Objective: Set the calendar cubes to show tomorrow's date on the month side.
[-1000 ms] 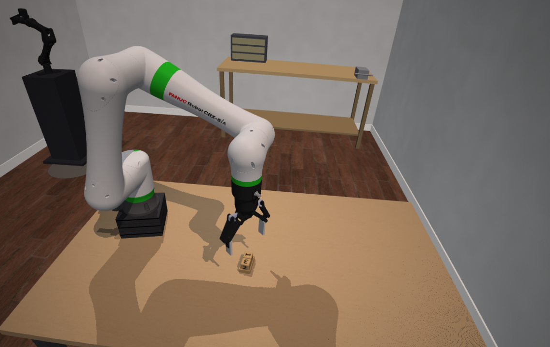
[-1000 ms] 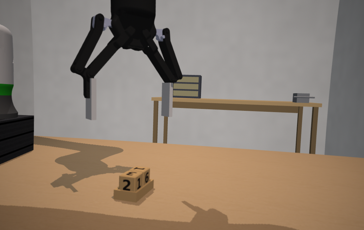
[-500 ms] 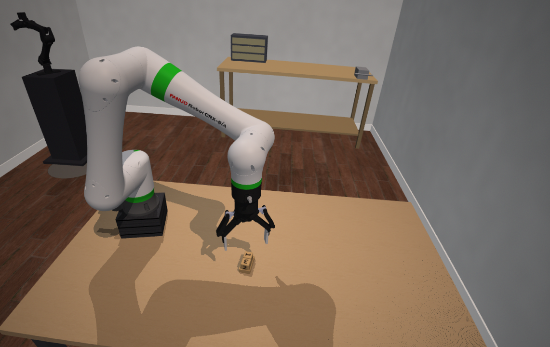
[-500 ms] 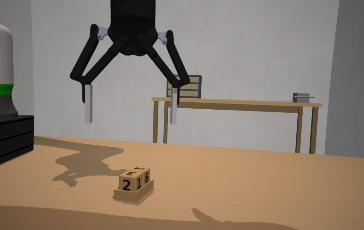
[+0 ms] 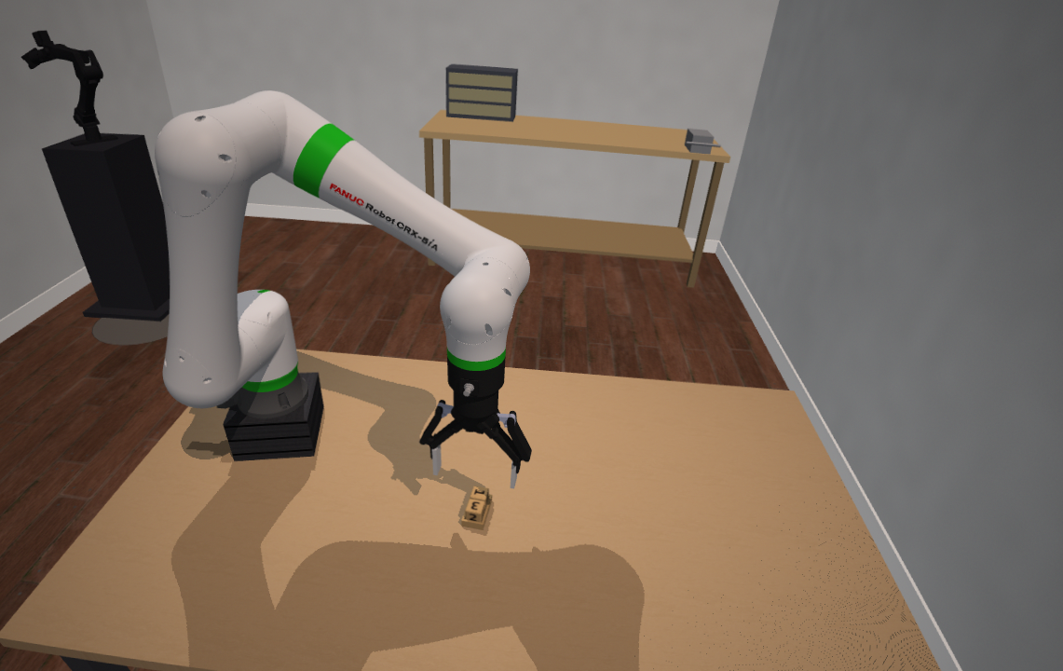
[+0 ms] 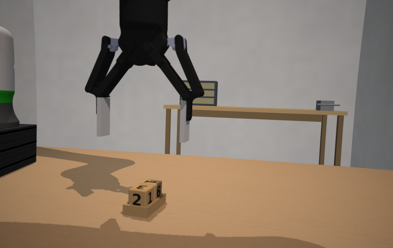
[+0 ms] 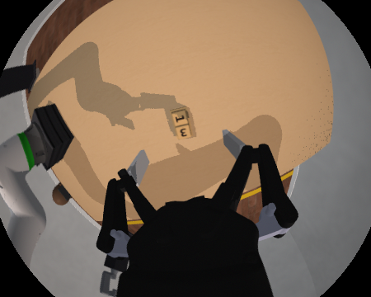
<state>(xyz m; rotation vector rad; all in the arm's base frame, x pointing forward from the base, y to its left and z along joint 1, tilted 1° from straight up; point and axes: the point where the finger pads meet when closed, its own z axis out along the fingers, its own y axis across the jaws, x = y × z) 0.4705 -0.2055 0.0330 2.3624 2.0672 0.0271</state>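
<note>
Right now the wooden tray is 130 mm below my hand and 20 mm to the left of it.
</note>
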